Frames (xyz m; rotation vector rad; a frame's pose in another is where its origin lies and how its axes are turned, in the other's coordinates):
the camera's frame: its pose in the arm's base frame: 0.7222 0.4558 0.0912 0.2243 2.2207 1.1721
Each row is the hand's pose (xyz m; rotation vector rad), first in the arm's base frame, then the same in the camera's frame.
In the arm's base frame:
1: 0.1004 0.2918 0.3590 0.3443 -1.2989 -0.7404
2: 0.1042 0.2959 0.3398 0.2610 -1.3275 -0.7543
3: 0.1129 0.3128 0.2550 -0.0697 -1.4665 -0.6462
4: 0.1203 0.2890 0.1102 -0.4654 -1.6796 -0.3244
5: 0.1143 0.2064 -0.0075 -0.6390 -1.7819 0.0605
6: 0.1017 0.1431 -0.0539 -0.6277 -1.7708 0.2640
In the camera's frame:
1: 0.3122 0.1951 -0.5914 -0.0186 2.2193 0.6063
2: 0.3193 0.1818 -0.5782 0.0107 2.1593 0.6771
3: 0.3564 0.1234 -0.5257 0.2855 1.9472 0.8988
4: 0.4039 -0.0067 -0.4767 0.7772 1.6338 1.0426
5: 0.4261 -0.1485 -0.4877 1.2058 1.4670 1.0169
6: 0.4304 -0.2213 -0.5193 1.4019 1.4760 0.9596

